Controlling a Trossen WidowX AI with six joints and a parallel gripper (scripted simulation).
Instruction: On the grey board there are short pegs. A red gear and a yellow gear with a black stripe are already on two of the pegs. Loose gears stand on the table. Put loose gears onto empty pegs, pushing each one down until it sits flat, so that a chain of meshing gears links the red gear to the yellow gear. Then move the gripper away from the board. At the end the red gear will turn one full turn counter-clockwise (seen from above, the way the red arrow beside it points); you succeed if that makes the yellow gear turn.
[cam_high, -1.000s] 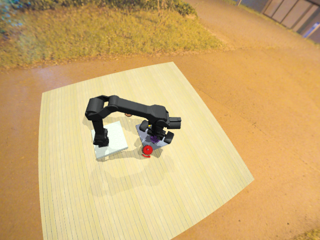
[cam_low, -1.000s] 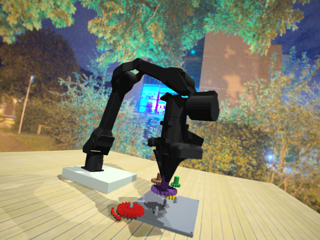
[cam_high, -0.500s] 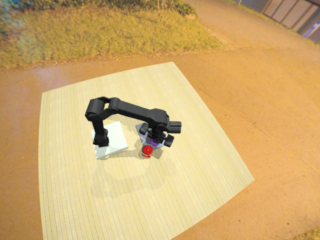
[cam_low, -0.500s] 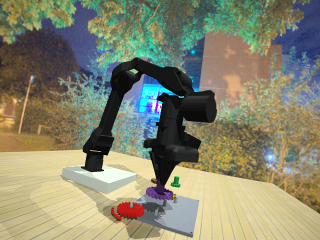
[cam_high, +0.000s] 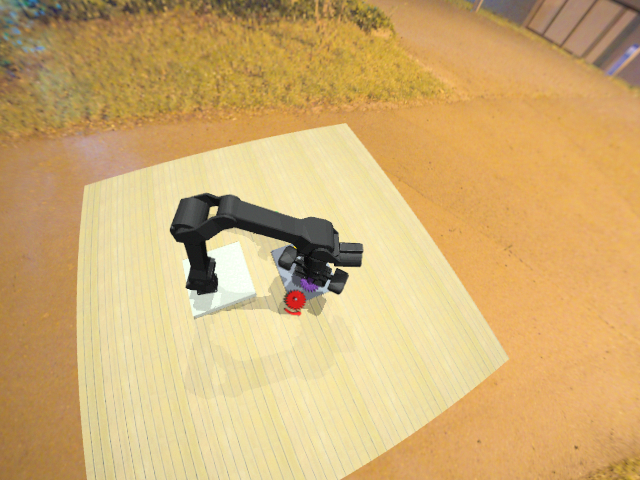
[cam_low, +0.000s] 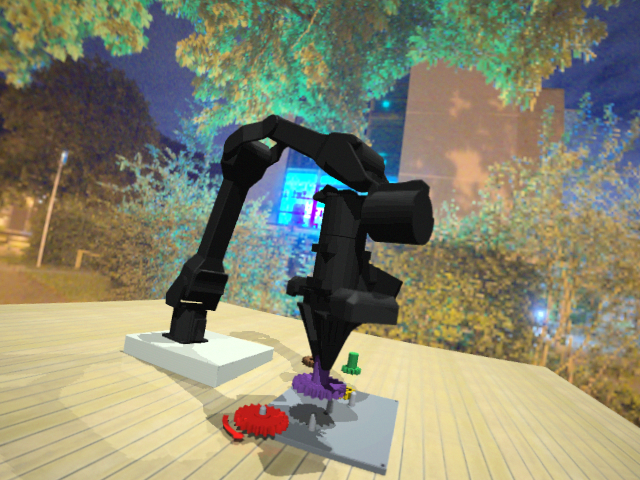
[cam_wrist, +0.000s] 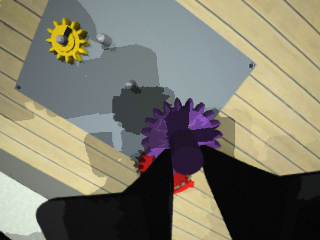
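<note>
Right now my gripper tip is 27 cm to the right of the brown gear, 14 cm past it and 7 cm above it. Also, from my gripper tip: purple gear (1 cm below); red arrow (8 cm below, 7 cm to the right, 7 cm behind); red gear (7 cm below, 5 cm behind, 3 cm to the right).
</note>
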